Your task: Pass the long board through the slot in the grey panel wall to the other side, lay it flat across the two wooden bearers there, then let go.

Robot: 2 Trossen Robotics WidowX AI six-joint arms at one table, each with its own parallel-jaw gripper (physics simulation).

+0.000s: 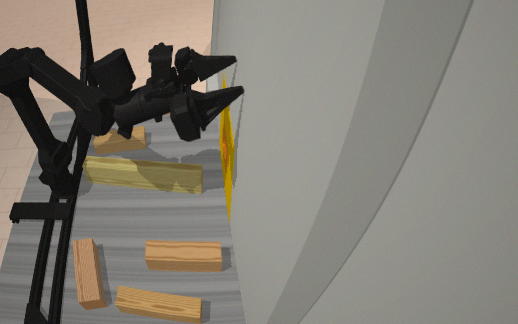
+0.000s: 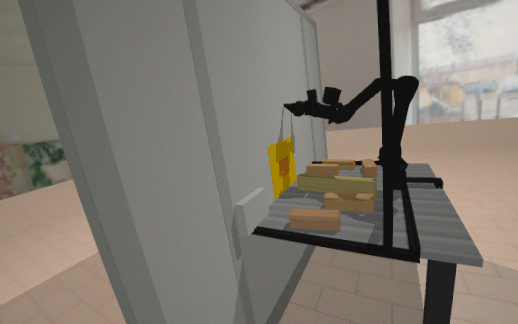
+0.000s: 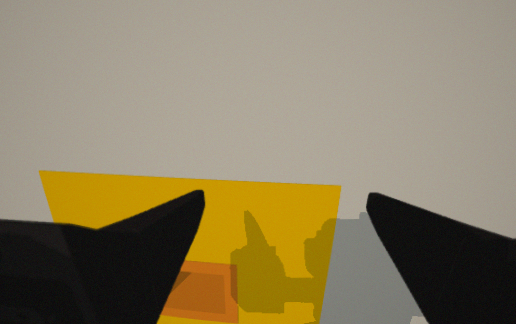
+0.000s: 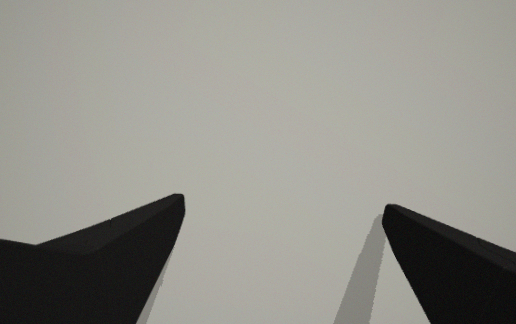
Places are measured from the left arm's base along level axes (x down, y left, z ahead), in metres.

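Where they show: left gripper, between the fingertips: [image 3: 285, 199]; right gripper, between the fingertips: [image 1: 239, 72] [image 2: 287, 104] [image 4: 283, 208]; right arm's base, origin of its link: [image 1: 63, 189] [image 2: 396, 186].
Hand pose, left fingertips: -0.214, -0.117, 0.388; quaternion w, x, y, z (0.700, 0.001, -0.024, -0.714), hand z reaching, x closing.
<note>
Things, the pixels of their centre, and the offset from my left fingertips, as dx, dy, dz. "pt": a spot on its surface instead. Level surfaces: height alone.
- long yellow-green board, middle of its body: [image 1: 139, 174] [image 2: 333, 184] +0.202, +0.086, +0.305
- orange-edged rectangle, a spot on its surface: [image 3: 231, 290] pt +0.118, +0.041, +0.043
- grey table, height of its surface: dx +0.233
- light grey piece, a spot on its surface: [image 2: 252, 210] pt +0.171, -0.255, +0.125
The long yellow-green board [image 1: 145, 175] [image 2: 335, 184] lies lengthwise toward the panel, its near end apart from it. The grey panel wall [image 1: 310, 125] [image 2: 235, 75] [image 3: 250, 90] [image 4: 280, 100] carries a yellow plate [image 1: 229, 192] [image 2: 282, 189] [image 3: 125, 200] around an orange-edged rectangle [image 2: 284, 166] [image 3: 231, 290]; whether it is an open slot is unclear. My right gripper [image 1: 240, 75] [image 2: 285, 106] [image 4: 283, 208] is open and empty, above the board and plate, pointing at the panel. My left gripper [image 3: 285, 199] is open and empty, facing the panel near the yellow plate. The two bearers cannot be identified.
Wooden blocks [image 1: 183, 256] [image 1: 90, 273] [image 1: 158, 305] [image 2: 315, 220] lie around the board on the grey table [image 1: 150, 220] [image 2: 450, 225]. A black frame post [image 2: 386, 220] stands beside them. A light grey piece [image 2: 252, 210] juts from the panel near the table corner.
</note>
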